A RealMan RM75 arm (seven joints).
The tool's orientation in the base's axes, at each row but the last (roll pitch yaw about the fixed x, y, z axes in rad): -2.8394, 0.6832, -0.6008; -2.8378, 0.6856, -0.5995; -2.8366, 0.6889, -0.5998; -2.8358, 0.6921, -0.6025; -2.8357, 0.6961, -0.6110; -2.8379, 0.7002, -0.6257; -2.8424, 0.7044, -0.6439; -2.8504, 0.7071, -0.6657; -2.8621, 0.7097, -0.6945; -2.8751, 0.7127, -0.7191; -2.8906, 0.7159, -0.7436
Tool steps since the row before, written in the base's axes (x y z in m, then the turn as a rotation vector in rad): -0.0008, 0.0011, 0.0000, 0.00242, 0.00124, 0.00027; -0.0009, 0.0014, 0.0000, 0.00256, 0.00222, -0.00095; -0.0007, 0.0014, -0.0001, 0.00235, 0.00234, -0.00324; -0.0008, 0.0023, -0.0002, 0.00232, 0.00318, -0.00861; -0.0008, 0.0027, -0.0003, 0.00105, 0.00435, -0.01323; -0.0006, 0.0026, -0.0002, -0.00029, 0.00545, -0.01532; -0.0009, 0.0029, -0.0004, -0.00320, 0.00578, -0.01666; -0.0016, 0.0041, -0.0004, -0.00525, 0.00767, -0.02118; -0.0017, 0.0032, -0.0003, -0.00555, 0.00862, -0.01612; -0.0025, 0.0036, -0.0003, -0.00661, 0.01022, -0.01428; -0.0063, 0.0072, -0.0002, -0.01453, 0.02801, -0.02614
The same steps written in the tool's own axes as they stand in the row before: -0.0010, -0.0002, 0.0009, 0.00083, -0.00259, -0.00027; -0.0012, -0.0003, 0.0011, 0.00127, -0.00307, 0.00116; -0.0010, -0.0004, 0.0011, 0.00254, -0.00247, 0.00299; -0.0014, -0.0010, 0.0018, 0.00558, -0.00178, 0.00744; -0.0015, -0.0012, 0.0021, 0.00723, -0.00060, 0.01194; -0.0014, -0.0012, 0.0019, 0.00725, 0.00011, 0.01456; -0.0016, -0.0011, 0.0023, 0.00619, 0.00231, 0.01666; -0.0026, -0.0013, 0.0033, 0.00702, 0.00360, 0.02174; -0.0023, -0.0007, 0.0027, 0.00308, 0.00218, 0.01873; -0.0030, -0.0002, 0.0032, 0.00048, 0.00164, 0.01868; -0.0070, 0.0006, 0.0064, -0.00522, -0.00071, 0.04064
